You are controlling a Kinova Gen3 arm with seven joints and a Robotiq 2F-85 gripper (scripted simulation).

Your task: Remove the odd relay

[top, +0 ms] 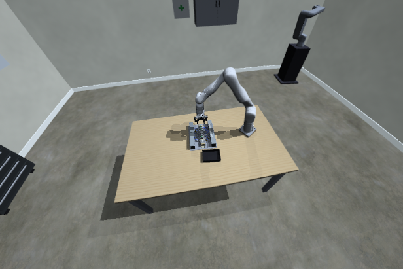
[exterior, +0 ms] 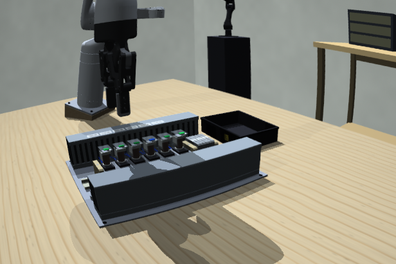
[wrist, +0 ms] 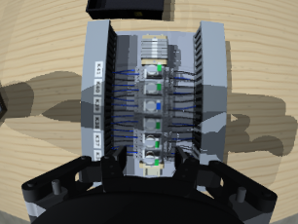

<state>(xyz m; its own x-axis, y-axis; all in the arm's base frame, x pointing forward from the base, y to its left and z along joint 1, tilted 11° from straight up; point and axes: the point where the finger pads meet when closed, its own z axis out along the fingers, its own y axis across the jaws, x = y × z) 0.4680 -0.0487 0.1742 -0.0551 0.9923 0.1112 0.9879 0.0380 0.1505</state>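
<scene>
Now: the relay 9 cm below my hand and 6 cm to the left of it. Also, from my hand: black parts tray 30 cm to the left, 13 cm below, 8 cm behind.
</scene>
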